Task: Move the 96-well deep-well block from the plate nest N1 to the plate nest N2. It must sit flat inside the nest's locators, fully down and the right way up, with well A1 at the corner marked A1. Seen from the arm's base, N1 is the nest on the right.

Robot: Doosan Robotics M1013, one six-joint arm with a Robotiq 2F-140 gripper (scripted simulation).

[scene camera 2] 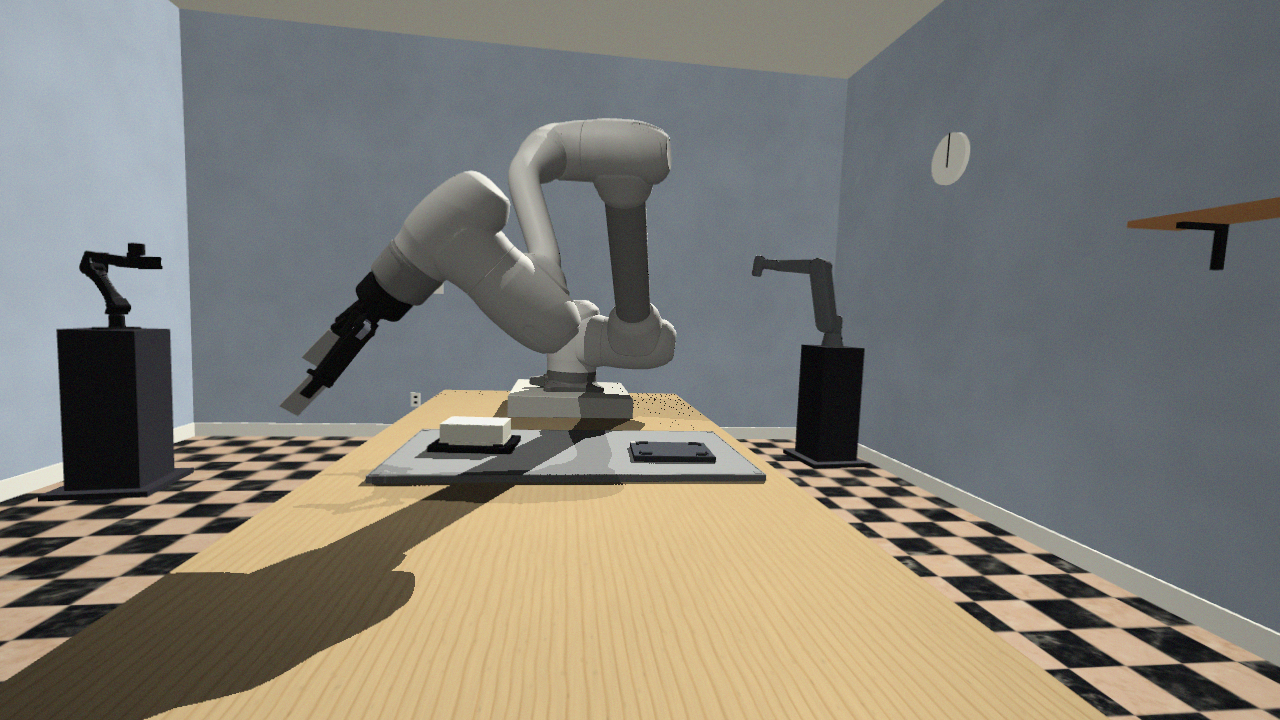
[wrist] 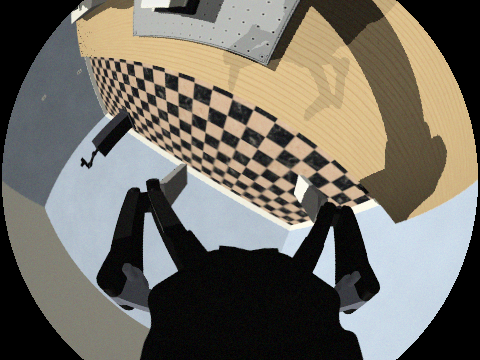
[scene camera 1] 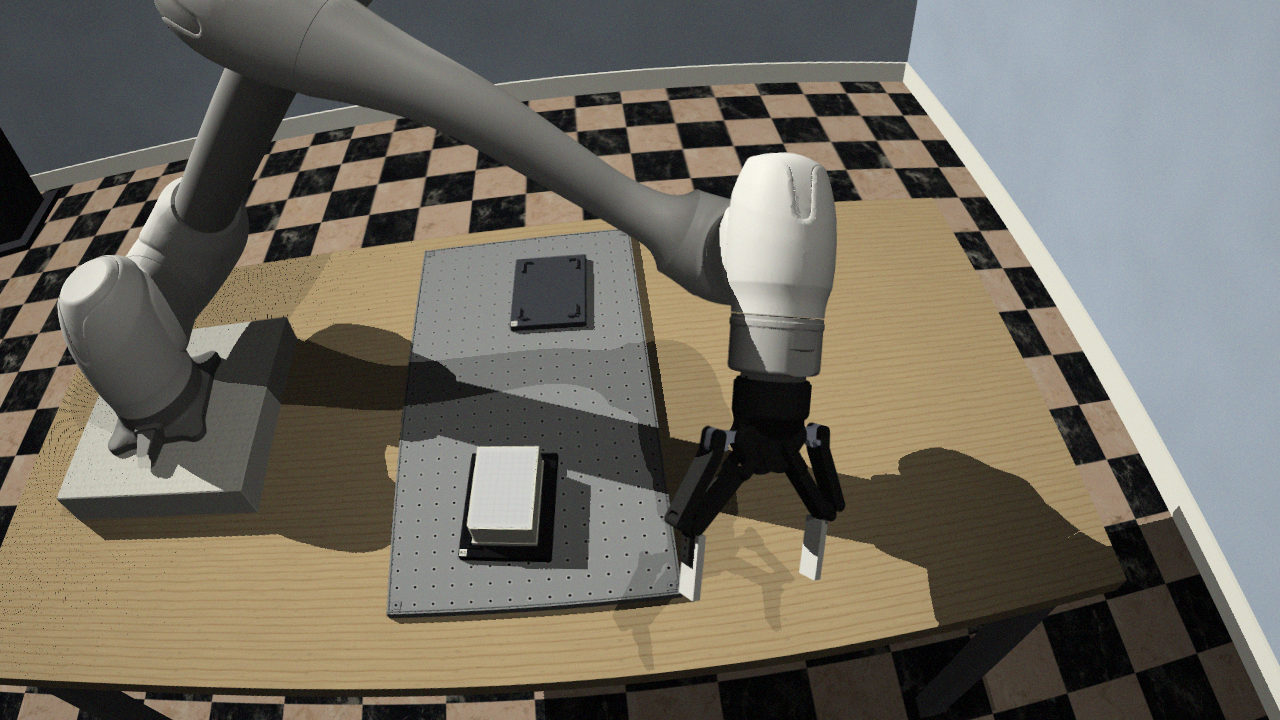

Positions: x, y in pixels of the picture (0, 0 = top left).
Labels:
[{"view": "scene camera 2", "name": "my gripper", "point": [300, 383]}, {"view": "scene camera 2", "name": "white deep-well block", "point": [478, 431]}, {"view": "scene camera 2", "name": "plate nest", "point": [512, 442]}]

